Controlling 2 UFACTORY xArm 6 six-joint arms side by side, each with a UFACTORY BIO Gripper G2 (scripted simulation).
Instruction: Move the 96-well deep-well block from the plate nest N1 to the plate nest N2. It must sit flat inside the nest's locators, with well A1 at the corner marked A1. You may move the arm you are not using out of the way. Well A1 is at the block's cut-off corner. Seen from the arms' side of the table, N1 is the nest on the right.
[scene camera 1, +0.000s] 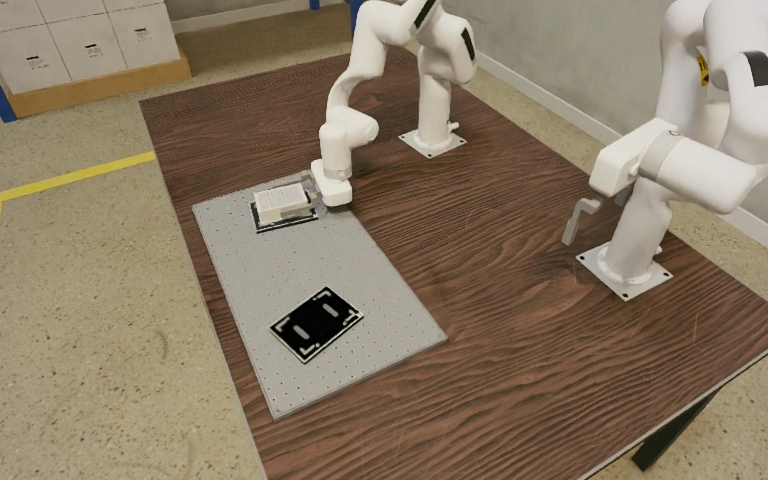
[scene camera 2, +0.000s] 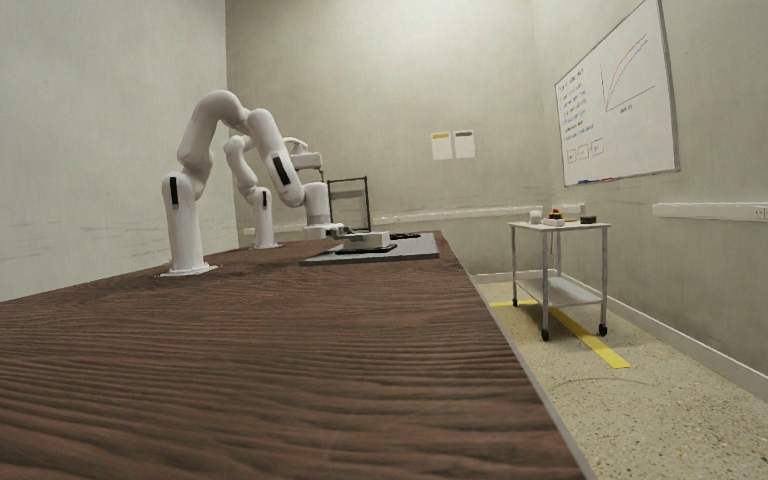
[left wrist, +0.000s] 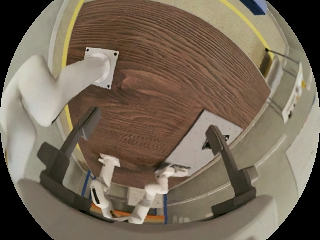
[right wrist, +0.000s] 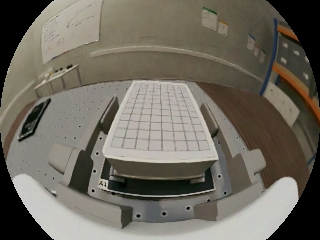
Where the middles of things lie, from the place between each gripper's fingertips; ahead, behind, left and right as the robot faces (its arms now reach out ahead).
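The white deep-well block (scene camera 1: 269, 202) is 1 cm ahead of my right hand and 1 cm below it.
From my left hand, I see the white deep-well block 66 cm to the right, 25 cm below and 32 cm ahead.
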